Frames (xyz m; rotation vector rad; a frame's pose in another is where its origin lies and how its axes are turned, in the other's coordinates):
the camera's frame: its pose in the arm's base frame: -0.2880 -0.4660 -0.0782 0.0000 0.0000 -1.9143
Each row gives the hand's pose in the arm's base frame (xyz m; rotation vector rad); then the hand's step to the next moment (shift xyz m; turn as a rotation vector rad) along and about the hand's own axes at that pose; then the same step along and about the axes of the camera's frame.
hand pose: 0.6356 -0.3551 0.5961 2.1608 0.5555 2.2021
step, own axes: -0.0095 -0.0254 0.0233 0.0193 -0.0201 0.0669
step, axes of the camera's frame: -0.0313 0.0069 -0.0159 -0.0576 0.0422 0.0127
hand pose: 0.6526 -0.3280 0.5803 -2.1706 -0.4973 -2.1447
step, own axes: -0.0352 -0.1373 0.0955 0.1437 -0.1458 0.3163
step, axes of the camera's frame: -0.1585 0.0038 -0.0639 -0.3221 0.1667 0.1019
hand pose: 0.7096 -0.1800 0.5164 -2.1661 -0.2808 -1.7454
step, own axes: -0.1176 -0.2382 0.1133 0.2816 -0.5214 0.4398
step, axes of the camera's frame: -0.2509 -0.1006 -0.1018 -0.6869 0.0431 0.2662
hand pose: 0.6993 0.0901 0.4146 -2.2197 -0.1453 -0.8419
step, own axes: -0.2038 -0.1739 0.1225 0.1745 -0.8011 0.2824
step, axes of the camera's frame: -0.1724 -0.2248 -0.0810 -0.7009 -0.2403 0.4505
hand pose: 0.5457 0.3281 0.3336 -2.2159 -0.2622 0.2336
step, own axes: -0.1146 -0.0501 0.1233 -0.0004 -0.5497 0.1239
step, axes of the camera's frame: -0.0372 -0.1696 -0.0263 -0.3683 -0.2280 0.3605
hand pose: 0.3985 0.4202 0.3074 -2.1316 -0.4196 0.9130
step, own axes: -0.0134 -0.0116 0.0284 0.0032 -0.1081 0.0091
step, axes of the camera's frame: -0.0041 -0.0331 0.0023 -0.0711 -0.0302 0.0762
